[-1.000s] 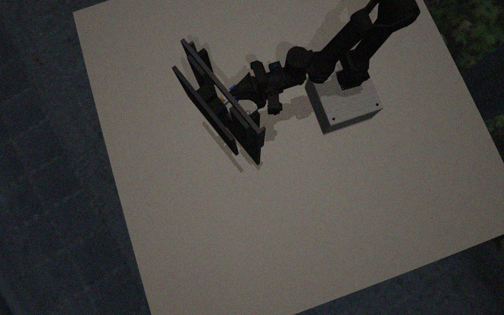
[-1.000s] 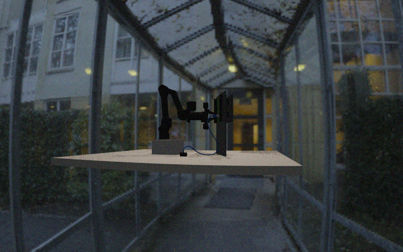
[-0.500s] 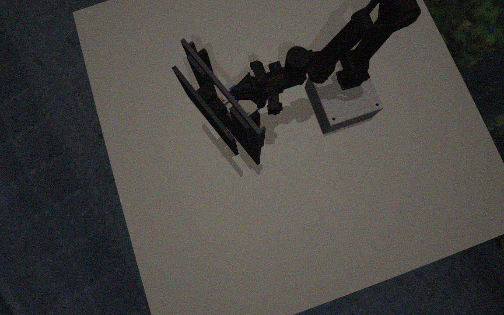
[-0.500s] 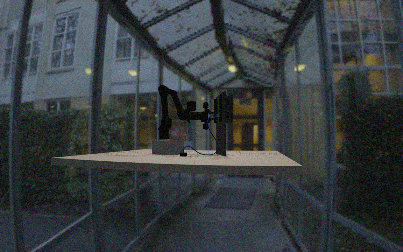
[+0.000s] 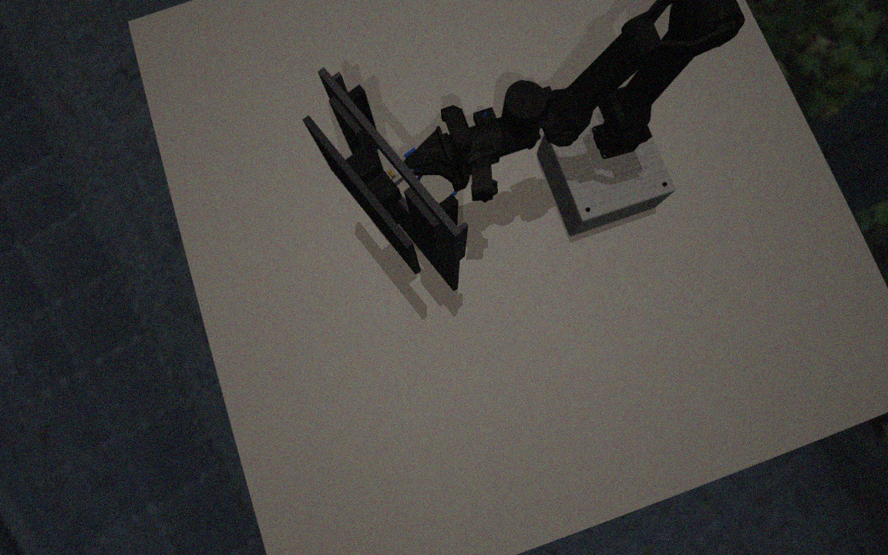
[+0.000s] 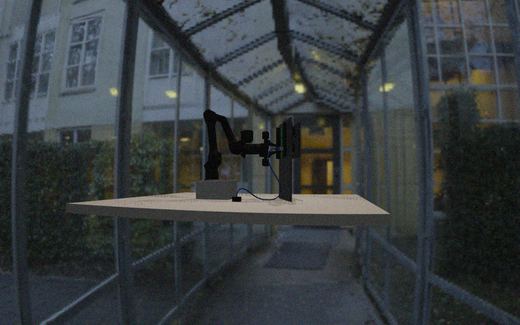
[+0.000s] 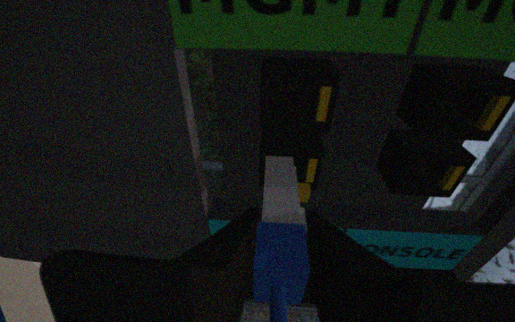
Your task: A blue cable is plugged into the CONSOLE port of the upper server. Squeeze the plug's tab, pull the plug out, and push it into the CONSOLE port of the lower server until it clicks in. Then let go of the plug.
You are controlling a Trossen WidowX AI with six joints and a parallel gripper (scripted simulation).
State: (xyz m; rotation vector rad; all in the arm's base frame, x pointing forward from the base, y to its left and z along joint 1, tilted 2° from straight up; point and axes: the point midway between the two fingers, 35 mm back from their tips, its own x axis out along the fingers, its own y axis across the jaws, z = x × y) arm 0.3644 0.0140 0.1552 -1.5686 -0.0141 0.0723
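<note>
Now: gripper tip right at the blue plug. Round my gripper tip: black block: 200 mm behind, 160 mm to the right, 260 mm below.
</note>
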